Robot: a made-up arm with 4 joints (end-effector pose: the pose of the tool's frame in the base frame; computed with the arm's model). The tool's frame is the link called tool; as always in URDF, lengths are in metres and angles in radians.
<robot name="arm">
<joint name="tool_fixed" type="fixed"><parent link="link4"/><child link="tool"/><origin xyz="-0.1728 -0.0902 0.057" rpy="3.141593 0 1.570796"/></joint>
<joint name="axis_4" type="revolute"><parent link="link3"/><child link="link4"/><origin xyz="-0.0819 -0.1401 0.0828" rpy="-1.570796 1.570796 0"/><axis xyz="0 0 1"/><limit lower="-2.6" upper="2.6"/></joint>
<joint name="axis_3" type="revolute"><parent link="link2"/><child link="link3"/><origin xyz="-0.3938 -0.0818 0.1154" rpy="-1.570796 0 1.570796"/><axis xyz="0 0 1"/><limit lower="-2.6" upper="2.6"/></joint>
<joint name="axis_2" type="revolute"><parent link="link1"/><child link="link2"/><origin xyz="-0.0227 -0.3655 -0.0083" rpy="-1.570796 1.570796 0"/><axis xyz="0 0 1"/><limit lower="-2.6" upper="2.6"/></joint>
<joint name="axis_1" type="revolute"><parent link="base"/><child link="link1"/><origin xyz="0 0 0.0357" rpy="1.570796 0 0"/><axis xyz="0 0 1"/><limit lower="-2.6" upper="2.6"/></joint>
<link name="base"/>
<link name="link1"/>
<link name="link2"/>
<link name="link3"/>
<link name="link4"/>
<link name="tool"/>
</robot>
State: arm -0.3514 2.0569 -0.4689 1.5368
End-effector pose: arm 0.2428 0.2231 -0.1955 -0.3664 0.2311 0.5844
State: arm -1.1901 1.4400 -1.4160 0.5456
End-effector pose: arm 0.0692 0.0825 -0.5501 -0.6854 1.7416 1.4827
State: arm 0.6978 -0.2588 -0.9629 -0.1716
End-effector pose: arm 0.1155 -0.6736 -0.1561 0.2132 0.2459 -0.0050
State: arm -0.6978 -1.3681 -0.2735 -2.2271
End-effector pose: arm -0.4497 -0.4412 0.0943 0.5586 0.5865 0.7192
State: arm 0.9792 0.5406 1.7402 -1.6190
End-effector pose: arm 0.1341 -0.4930 0.2192 1.8804 2.2115 -0.9718
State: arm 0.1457 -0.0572 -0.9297 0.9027
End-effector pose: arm 0.0467 -0.5084 -0.0712 -0.3266 0.7452 -0.9049
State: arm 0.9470 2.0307 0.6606 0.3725
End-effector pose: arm 0.4907 0.2583 0.3334 -0.1174 -0.9503 1.8226
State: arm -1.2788 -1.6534 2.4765 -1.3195
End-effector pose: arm -0.3452 0.2059 0.5745 -2.0861 0.3393 1.3723
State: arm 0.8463 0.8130 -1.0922 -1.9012
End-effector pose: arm 0.6981 -0.1345 0.1371 -0.2536 0.8577 2.2608
